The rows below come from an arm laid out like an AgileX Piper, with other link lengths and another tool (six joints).
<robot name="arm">
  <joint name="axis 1" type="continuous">
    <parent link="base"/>
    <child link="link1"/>
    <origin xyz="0 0 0.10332"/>
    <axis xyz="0 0 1"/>
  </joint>
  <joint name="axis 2" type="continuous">
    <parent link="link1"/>
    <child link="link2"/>
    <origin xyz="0 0 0"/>
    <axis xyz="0 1 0"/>
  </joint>
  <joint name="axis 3" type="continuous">
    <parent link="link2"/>
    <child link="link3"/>
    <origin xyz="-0.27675 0 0.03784"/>
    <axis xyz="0 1 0"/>
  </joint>
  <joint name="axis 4" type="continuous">
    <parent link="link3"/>
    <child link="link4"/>
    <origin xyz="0.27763 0 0.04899"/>
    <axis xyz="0.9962 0 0.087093"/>
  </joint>
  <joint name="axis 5" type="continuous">
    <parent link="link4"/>
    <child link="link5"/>
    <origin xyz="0 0 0"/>
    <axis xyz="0 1 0"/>
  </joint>
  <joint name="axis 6" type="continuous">
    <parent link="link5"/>
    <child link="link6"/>
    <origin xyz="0.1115 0 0.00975"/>
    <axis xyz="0.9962 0 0.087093"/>
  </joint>
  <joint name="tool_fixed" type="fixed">
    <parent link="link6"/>
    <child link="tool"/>
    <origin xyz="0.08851 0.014 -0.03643" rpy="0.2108 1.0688 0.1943"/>
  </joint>
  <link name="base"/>
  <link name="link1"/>
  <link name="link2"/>
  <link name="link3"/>
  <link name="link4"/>
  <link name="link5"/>
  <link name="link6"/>
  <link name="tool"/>
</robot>
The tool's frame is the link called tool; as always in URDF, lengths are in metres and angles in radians. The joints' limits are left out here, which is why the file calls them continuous.
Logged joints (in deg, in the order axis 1, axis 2, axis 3, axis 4, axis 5, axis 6), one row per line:
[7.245, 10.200, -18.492, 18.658, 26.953, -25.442]
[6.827, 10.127, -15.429, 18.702, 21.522, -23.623]
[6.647, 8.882, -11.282, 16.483, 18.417, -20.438]
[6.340, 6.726, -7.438, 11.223, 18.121, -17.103]
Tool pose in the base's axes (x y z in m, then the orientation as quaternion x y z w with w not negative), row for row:
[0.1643, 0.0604, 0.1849, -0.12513, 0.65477, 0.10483, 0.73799]
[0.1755, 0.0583, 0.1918, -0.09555, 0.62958, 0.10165, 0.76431]
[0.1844, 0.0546, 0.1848, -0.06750, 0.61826, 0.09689, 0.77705]
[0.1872, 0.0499, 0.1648, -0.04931, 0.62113, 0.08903, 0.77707]
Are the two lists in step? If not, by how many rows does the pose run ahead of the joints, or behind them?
The pose runs 1 row behind the joints: the pose in row i belongs to the joints in row i - 1.
